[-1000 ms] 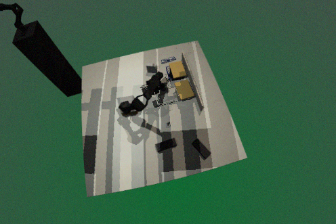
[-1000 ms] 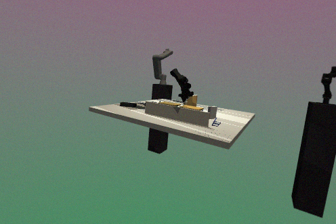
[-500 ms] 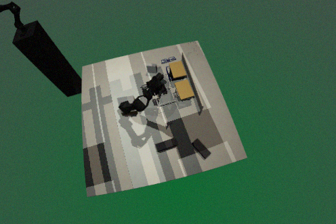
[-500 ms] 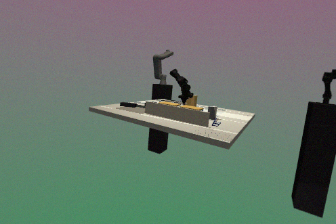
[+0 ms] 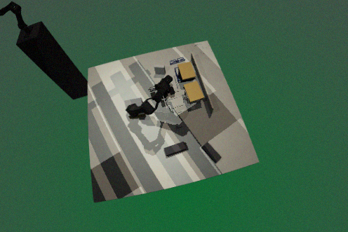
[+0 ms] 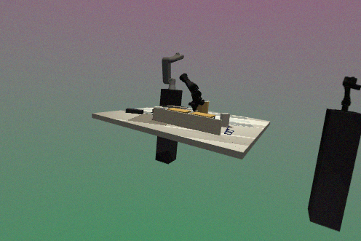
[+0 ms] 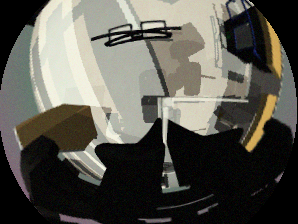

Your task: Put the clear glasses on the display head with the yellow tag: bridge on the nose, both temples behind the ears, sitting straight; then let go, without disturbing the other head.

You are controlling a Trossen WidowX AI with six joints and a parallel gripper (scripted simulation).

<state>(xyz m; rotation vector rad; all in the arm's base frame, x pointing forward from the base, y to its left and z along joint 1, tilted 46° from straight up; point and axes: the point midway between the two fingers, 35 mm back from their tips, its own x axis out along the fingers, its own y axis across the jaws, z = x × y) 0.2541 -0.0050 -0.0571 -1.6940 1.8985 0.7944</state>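
Now: the display head 22 cm ahead of my gripper tip, 3 cm to the right of it and 1 cm below it. The rest, counted from my gripper tip: low grey wall (36 cm ahead, 8 cm to the left, 1 cm below); grey box (4 cm ahead, 31 cm to the left, 1 cm below).
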